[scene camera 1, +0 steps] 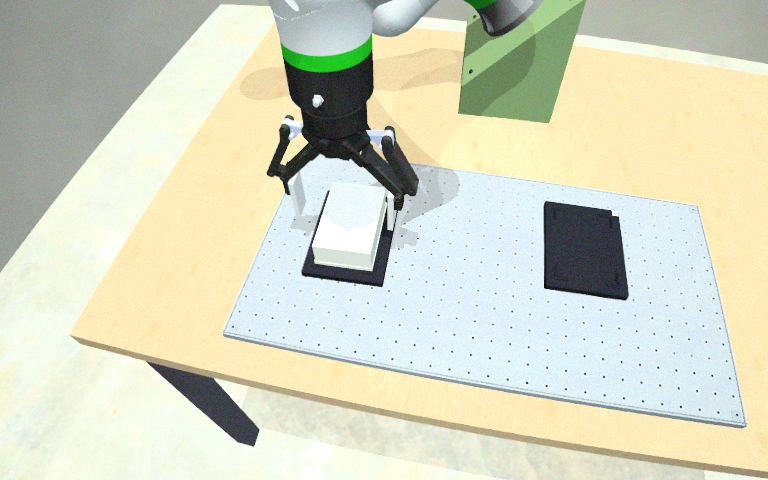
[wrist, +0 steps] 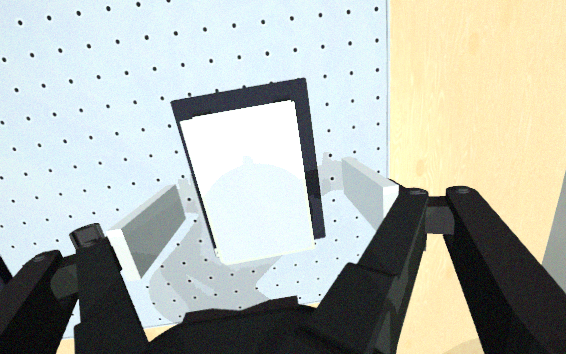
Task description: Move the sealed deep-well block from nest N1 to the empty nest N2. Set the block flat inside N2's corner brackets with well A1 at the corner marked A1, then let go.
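Frame: origin at the arm's base, x ahead, y left, z up, level; millimetres.
Seen in the pictures: gripper, fingertip midpoint: [scene camera 1: 345,215] [wrist: 261,188]; arm's base at its link origin: [scene camera 1: 517,6].
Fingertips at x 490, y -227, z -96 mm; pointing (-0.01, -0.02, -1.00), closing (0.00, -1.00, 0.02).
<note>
Offsets run from my fingertips to a thing's top centre. Level surfaces: height alone.
The white sealed deep-well block {dz -2, dx -2, dy +6 mm} [scene camera 1: 348,226] [wrist: 250,175] sits on the black plate of nest N1 {dz -41, dx -2, dy +6 mm} [scene camera 1: 344,278] [wrist: 240,96]. Well A1 cannot be made out on its plain top. My gripper [scene camera 1: 344,219] [wrist: 261,188] is open and empty, pointing down, with one pale finger pad on either side of the block and a gap to the block on both sides in the wrist view. How low the pads are is hard to tell. The empty nest N2 {dz -41, dx -39, dy +358 mm} [scene camera 1: 586,249] lies at the right in the scene view, with low corner brackets and a small white mark at its back right corner.
Both nests lie on a light blue perforated board {dz -55 mm} [scene camera 1: 464,316] [wrist: 100,150] on a wooden table {dz -68 mm} [scene camera 1: 169,271] [wrist: 475,100]. A green upright panel [scene camera 1: 509,90] stands behind the board in the scene view, near the arm.
</note>
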